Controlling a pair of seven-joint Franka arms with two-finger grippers.
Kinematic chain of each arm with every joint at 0, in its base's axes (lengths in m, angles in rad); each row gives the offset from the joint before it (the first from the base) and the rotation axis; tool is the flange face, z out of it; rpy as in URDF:
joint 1: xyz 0 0 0.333 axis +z
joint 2: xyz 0 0 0 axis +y
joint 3: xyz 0 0 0.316 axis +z
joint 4: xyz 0.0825 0 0 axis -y
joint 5: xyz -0.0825 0 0.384 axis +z
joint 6: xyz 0 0 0 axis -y
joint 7: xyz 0.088 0 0 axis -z
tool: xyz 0 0 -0.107 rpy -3.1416 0 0
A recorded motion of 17 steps. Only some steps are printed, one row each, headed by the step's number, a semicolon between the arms.
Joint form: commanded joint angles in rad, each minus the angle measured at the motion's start. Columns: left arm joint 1, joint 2, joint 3, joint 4, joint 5, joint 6, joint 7; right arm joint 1, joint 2, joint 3, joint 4, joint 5, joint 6, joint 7.
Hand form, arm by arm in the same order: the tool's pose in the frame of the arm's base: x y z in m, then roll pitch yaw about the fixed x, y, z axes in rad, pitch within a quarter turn. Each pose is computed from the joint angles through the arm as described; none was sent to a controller.
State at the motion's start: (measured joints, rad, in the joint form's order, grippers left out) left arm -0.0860 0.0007 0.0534 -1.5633 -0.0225 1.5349 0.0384; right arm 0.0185 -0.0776 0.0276 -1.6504 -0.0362 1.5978 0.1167
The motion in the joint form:
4: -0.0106 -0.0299 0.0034 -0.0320 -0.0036 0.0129 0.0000; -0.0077 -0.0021 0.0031 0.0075 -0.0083 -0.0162 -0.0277
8: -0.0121 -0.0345 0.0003 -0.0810 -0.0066 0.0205 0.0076; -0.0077 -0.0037 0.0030 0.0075 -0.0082 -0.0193 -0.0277
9: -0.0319 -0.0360 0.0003 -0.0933 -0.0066 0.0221 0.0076; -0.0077 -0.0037 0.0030 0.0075 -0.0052 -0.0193 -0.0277
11: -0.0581 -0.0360 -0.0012 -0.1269 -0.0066 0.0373 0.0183; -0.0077 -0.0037 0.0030 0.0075 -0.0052 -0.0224 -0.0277
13: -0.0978 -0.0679 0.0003 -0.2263 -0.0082 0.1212 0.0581; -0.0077 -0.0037 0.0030 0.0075 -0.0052 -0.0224 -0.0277
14: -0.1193 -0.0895 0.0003 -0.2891 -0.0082 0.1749 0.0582; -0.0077 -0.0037 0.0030 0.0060 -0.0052 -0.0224 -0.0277
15: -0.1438 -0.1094 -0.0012 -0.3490 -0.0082 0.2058 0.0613; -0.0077 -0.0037 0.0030 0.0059 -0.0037 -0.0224 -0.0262
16: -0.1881 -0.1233 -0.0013 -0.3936 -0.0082 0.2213 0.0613; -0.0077 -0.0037 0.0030 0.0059 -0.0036 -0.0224 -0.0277
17: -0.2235 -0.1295 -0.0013 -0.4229 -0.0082 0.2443 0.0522; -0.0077 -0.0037 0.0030 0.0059 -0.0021 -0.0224 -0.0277
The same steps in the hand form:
4: 0.5424 -0.0240 0.6270 3.1131 0.0173 -0.0788; 0.5301 0.0180 0.6347 3.0964 -0.0224 -0.0470
8: 0.5401 -0.0267 0.6071 3.1081 0.0537 -0.0910; 0.5293 0.0179 0.6353 3.0964 -0.0210 -0.0472
9: 0.5386 -0.0373 0.6023 3.1076 0.0628 -0.1108; 0.5293 0.0182 0.6353 3.0994 -0.0207 -0.0473
11: 0.5372 -0.0522 0.5878 3.1060 0.0809 -0.1489; 0.5290 0.0182 0.6350 3.0991 -0.0176 -0.0474
13: 0.5291 -0.0715 0.5648 3.1013 0.0629 -0.2245; 0.5290 0.0182 0.6350 3.0991 -0.0176 -0.0474
14: 0.5226 -0.0818 0.5509 3.1016 0.0504 -0.2445; 0.5289 0.0182 0.6343 3.0990 -0.0161 -0.0474
15: 0.5130 -0.0939 0.5354 3.0999 0.0593 -0.2729; 0.5289 0.0184 0.6342 3.1005 -0.0159 -0.0489
16: 0.5019 -0.1151 0.5228 3.0978 0.0744 -0.3171; 0.5289 0.0184 0.6342 3.1005 -0.0159 -0.0474
17: 0.4950 -0.1320 0.5140 3.0984 0.0749 -0.3428; 0.5289 0.0185 0.6342 3.1020 -0.0157 -0.0474

